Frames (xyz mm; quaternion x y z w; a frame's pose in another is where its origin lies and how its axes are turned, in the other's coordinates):
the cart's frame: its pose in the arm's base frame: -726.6 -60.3 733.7 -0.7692 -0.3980 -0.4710 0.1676
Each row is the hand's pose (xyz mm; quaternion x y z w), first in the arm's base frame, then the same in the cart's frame.
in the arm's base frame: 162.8 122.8 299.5 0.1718 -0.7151 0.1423 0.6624
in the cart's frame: -76.3 519.3 858.8 0.9318 0.1153 -0.2826 0.1965
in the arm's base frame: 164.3 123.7 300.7 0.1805 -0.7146 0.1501 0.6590
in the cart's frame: -74.5 520.1 859.7 0.9334 0.1121 -0.2860 0.1853
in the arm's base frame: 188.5 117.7 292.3 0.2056 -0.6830 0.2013 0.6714
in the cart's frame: -78.7 541.5 874.4 0.9527 0.0947 -0.2572 0.1314
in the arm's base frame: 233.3 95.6 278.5 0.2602 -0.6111 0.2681 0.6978
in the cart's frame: -89.8 588.2 893.8 0.9749 0.0916 -0.2000 0.0337
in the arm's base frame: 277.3 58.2 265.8 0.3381 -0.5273 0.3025 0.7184
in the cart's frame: -107.2 644.1 902.5 -0.9780 -0.1241 0.1511 0.0723
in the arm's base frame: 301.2 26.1 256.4 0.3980 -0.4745 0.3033 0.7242
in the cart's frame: -124.1 681.5 901.0 -0.9680 -0.1629 0.1315 0.1388
